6 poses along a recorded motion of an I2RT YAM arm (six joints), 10 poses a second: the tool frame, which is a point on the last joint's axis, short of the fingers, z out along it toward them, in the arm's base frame.
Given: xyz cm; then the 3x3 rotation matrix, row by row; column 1 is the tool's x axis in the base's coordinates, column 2 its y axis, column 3 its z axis. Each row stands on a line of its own.
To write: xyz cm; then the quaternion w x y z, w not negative. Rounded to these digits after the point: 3 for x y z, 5 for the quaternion.
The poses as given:
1:
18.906, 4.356, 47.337
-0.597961, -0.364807, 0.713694
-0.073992, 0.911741, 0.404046
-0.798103, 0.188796, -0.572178
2:
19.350, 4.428, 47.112
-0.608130, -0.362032, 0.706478
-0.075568, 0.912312, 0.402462
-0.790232, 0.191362, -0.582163
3:
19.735, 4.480, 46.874
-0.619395, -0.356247, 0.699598
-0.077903, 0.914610, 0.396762
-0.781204, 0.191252, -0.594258
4:
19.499, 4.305, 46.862
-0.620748, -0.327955, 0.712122
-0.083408, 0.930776, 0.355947
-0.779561, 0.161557, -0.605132
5:
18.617, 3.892, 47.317
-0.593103, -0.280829, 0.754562
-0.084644, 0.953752, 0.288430
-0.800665, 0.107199, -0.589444
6:
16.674, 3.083, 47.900
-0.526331, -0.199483, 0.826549
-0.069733, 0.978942, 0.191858
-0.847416, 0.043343, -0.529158
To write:
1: 18.906, 4.356, 47.337, 0.43058, -0.12498, 0.87776, 0.16885
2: 19.350, 4.428, 47.112, 0.42486, -0.12422, 0.88071, 0.16856
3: 19.735, 4.480, 46.874, 0.41862, -0.12273, 0.88434, 0.16623
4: 19.499, 4.305, 46.862, 0.41979, -0.11577, 0.88835, 0.14564
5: 18.617, 3.892, 47.317, 0.43909, -0.10319, 0.88548, 0.11170
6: 16.674, 3.083, 47.900, 0.48048, -0.07727, 0.87098, 0.06751
